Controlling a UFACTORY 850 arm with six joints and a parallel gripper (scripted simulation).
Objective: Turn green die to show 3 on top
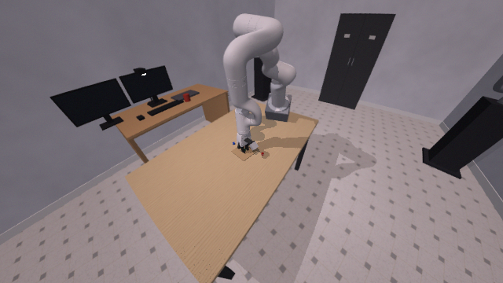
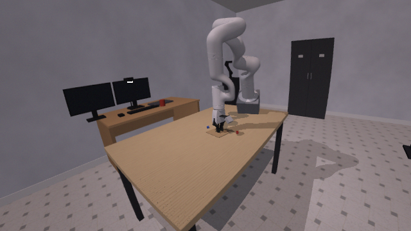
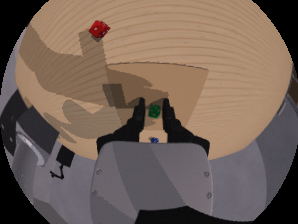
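Right now the green die is 10 mm to the right of my hand and 10 mm below it. The rest, counted from my hand: red die 70 mm behind, 110 mm to the left, 20 mm below; then tan mat 10 mm to the right, 20 mm below; then blue die 10 mm ahead, 130 mm to the right, 20 mm below.
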